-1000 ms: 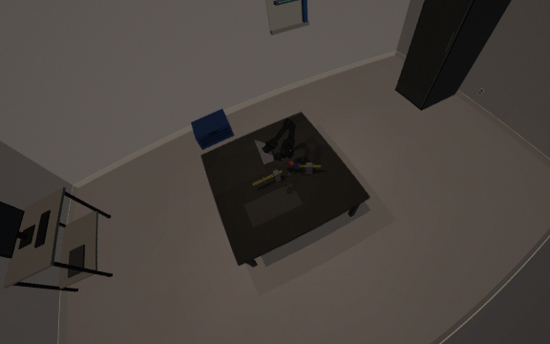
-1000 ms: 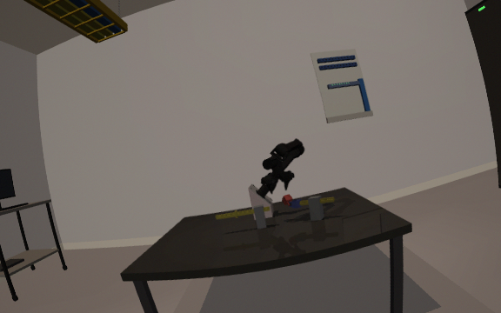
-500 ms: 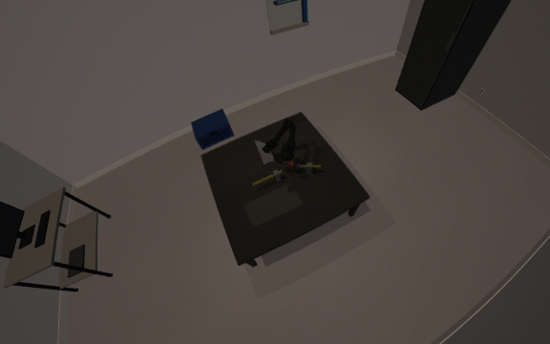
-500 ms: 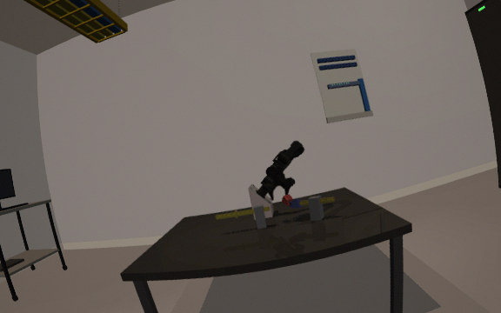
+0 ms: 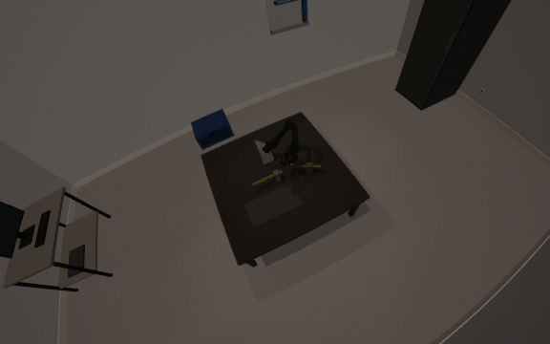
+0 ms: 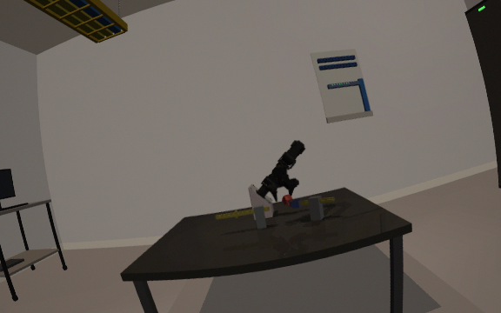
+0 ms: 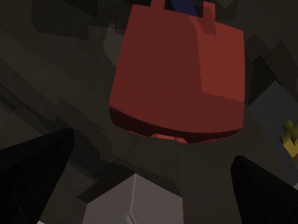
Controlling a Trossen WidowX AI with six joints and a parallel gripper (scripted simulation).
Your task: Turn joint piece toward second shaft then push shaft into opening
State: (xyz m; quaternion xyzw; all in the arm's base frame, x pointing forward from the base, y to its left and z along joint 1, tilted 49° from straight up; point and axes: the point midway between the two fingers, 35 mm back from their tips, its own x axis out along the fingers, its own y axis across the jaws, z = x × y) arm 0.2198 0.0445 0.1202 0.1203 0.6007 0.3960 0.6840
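My gripper tip is now 4 cm short of the red square joint piece and 2 cm to the right of it.
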